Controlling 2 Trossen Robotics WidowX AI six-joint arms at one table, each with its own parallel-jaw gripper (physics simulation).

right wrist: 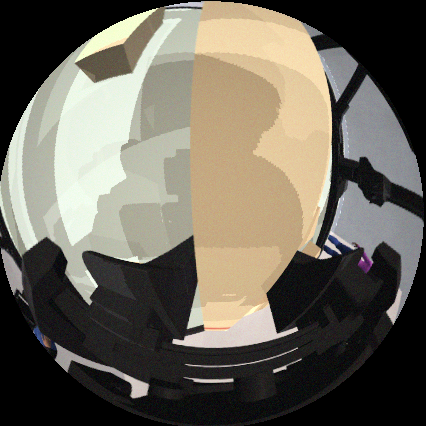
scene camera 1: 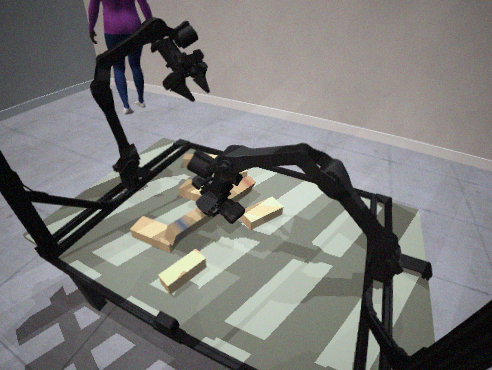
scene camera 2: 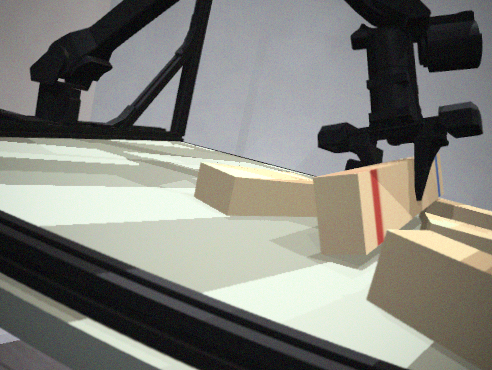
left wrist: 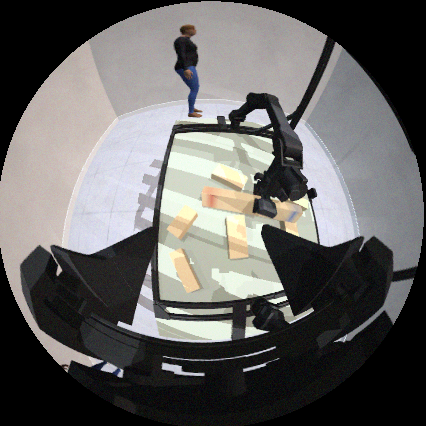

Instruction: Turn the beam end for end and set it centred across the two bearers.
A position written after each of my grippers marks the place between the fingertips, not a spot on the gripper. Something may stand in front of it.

Note:
My left gripper [scene camera 1: 201,96] is open, with nothing in its grasp. My right gripper [scene camera 2: 400,201] grips a wooden beam [scene camera 2: 355,208].
The wooden beam shows as well in the right wrist view [right wrist: 260,117], in scene camera 1 [scene camera 1: 176,231] and in the left wrist view [left wrist: 232,200]. My left gripper is seen too in the left wrist view [left wrist: 209,230]. My right gripper shows as well in the right wrist view [right wrist: 228,236], in scene camera 1 [scene camera 1: 214,209] and in the left wrist view [left wrist: 252,207].

